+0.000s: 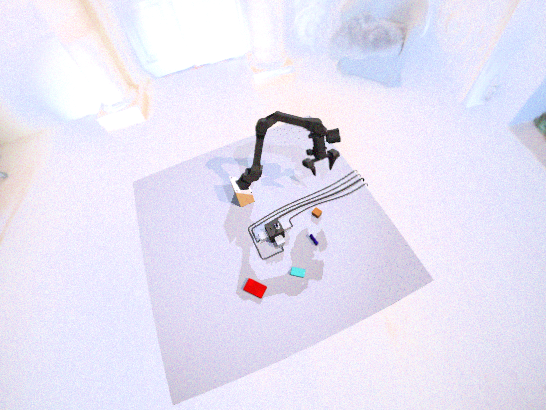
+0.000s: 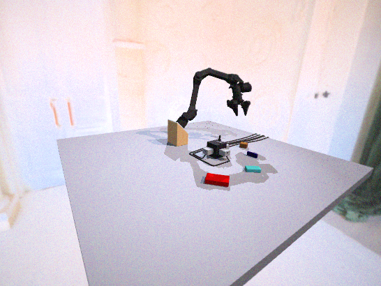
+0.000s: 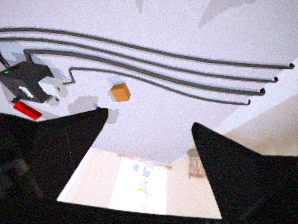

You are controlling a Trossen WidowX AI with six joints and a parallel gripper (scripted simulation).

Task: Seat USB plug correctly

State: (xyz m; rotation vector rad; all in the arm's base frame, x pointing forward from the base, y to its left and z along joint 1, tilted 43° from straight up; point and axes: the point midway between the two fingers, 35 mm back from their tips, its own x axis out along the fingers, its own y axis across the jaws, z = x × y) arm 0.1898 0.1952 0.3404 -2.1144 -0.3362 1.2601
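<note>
The USB plug lies 90 mm ahead of my gripper tip, 330 mm to the right of it and 80 mm below it. Also, from my gripper tip: dark blue block 220 mm ahead, 200 mm to the right, 160 mm below; then cyan block 320 mm ahead, 360 mm to the right, 160 mm below; then red block 280 mm ahead, 580 mm to the right, 160 mm below.
</note>
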